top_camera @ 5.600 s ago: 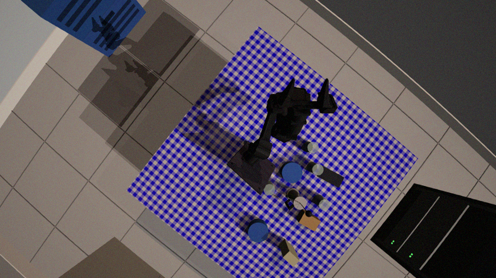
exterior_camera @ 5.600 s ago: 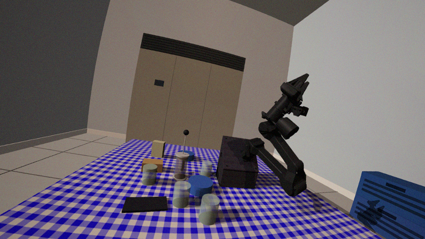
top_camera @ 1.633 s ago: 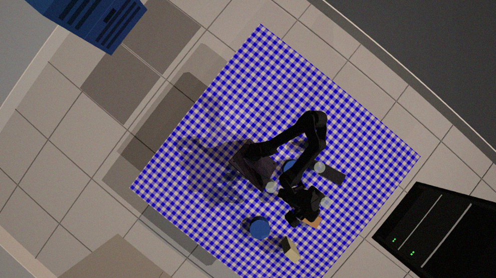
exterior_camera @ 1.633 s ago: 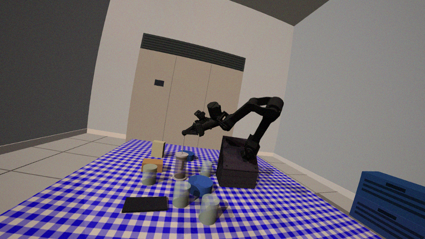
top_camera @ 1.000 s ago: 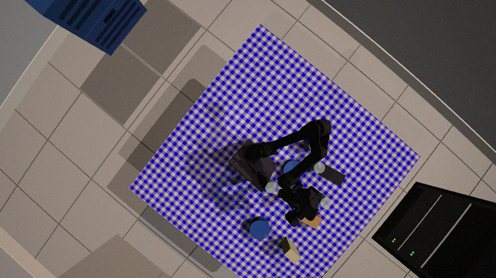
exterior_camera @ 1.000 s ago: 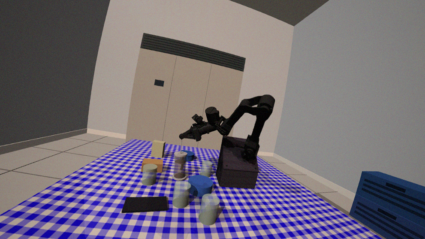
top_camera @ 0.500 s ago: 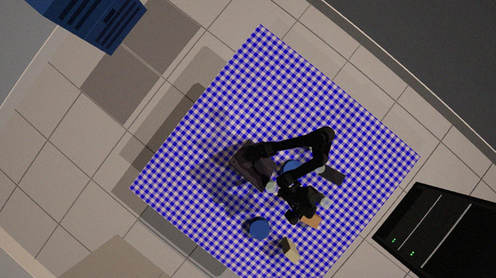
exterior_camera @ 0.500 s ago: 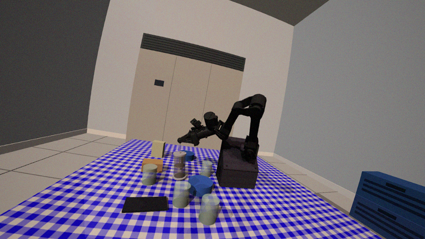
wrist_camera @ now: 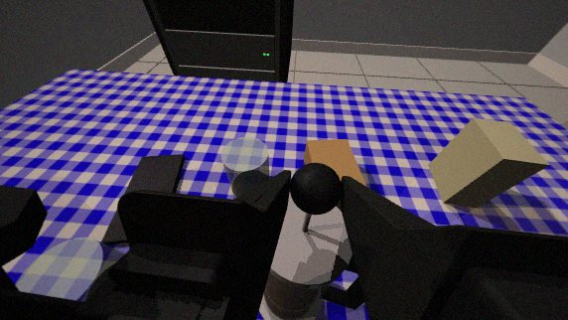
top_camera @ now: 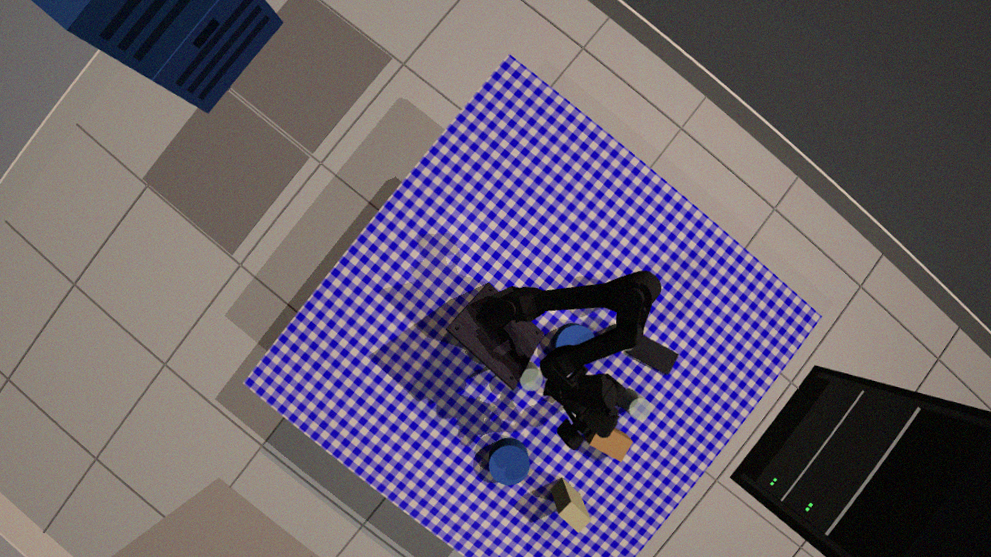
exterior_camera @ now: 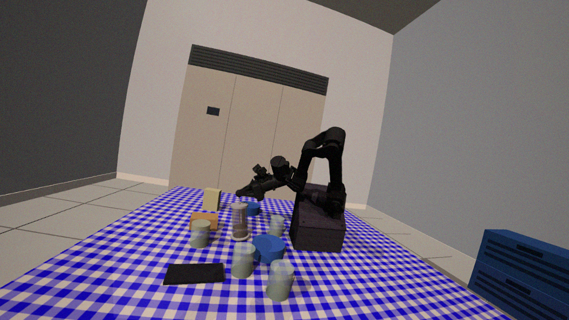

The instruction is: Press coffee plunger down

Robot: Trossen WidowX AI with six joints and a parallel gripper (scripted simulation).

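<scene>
The coffee press is 20 mm behind my gripper tip, 10 mm to the right of it and 90 mm below it. Round my gripper tip: orange box 120 mm ahead, 60 mm to the right, 160 mm below; then flat black slab 90 mm ahead, 230 mm to the left, 180 mm below.
</scene>
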